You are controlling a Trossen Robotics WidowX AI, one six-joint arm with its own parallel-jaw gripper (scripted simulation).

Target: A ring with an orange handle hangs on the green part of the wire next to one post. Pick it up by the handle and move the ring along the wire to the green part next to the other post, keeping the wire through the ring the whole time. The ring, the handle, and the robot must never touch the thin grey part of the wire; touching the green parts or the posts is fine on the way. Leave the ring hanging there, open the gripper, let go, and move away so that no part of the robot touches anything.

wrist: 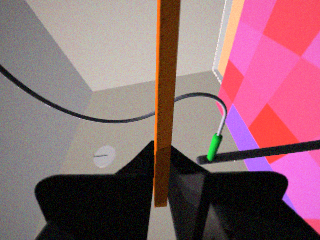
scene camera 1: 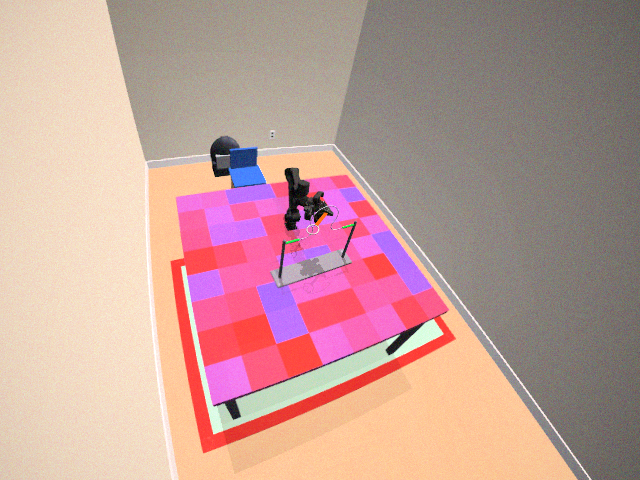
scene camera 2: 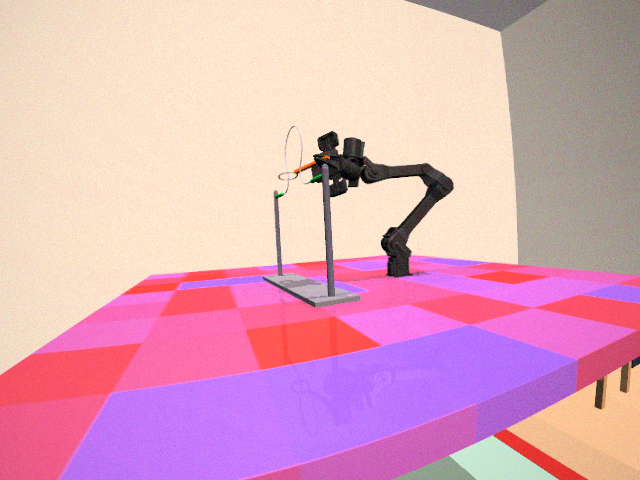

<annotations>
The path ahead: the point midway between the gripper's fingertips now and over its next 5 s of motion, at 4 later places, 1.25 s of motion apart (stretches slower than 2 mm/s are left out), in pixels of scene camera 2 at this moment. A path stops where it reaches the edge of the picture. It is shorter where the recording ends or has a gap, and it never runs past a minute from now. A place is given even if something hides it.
My gripper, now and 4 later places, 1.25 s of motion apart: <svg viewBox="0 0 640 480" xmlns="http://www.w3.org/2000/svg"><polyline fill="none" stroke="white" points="314,156 311,142 312,150 311,161 307,169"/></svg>
</annotations>
